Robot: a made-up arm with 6 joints.
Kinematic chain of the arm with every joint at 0, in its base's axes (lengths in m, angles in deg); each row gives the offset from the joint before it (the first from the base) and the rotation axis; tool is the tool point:
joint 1: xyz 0 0 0.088 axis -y
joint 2: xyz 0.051 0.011 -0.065 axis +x
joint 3: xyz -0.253 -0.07 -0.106 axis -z
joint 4: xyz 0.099 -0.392 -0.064 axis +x
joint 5: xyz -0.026 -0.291 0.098 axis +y
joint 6: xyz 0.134 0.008 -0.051 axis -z
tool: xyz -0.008 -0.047 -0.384
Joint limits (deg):
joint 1: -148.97..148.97
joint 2: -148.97..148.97
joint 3: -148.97..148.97
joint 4: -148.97..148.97
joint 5: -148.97..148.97
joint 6: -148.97..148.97
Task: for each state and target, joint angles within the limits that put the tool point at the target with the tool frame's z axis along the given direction. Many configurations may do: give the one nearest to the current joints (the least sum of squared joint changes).
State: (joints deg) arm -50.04 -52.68 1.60 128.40 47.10 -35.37
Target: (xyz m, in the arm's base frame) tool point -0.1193 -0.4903 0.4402 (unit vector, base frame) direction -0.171 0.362 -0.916
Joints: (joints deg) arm -59.47 -55.92 -47.77 135.54 86.51 -39.17
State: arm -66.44 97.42 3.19 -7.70 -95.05 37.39
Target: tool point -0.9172 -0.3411 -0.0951 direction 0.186 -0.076 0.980
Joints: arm -84.55 55.54 16.20 21.88 -76.29 27.03
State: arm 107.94 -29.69 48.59 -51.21 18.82 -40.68
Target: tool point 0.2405 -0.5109 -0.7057 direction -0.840 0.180 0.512
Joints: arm 136.34 -48.25 21.16 -48.82 65.43 -38.63
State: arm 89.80 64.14 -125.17 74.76 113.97 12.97
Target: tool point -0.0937 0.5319 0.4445 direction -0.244 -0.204 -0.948
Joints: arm 109.09 104.68 -128.82 102.35 106.38 10.42
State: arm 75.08 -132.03 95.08 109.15 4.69 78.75
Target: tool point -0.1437 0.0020 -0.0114 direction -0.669 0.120 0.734
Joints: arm 36.29 -146.76 44.66 145.11 22.11 60.46
